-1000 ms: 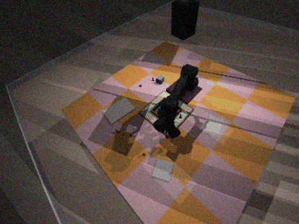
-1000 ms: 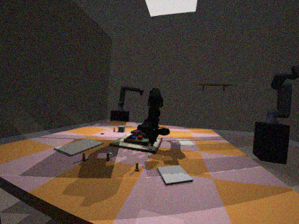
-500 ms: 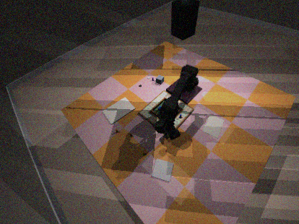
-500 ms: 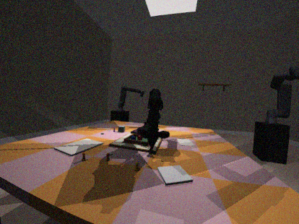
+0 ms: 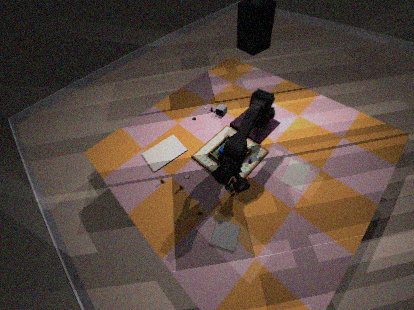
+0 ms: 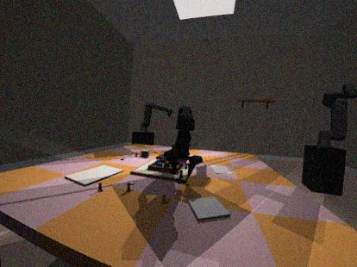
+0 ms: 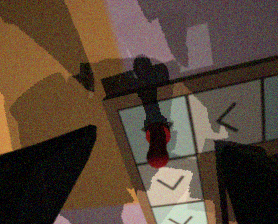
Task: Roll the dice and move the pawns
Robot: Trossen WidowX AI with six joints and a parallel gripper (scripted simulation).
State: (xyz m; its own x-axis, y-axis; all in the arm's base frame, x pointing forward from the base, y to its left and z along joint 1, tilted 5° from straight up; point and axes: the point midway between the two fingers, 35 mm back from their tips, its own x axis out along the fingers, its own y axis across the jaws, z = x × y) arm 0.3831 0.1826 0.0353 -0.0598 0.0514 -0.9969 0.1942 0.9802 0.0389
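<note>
Right now the red pawn is right at my gripper tip. From my gripper tip the other things lie so: white card (36 cm to the right, 18 cm ahead, 2 cm below); blue pawn (13 cm behind, 3 cm to the right); green tray (13 cm to the right, 9 cm behind, 2 cm below).
</note>
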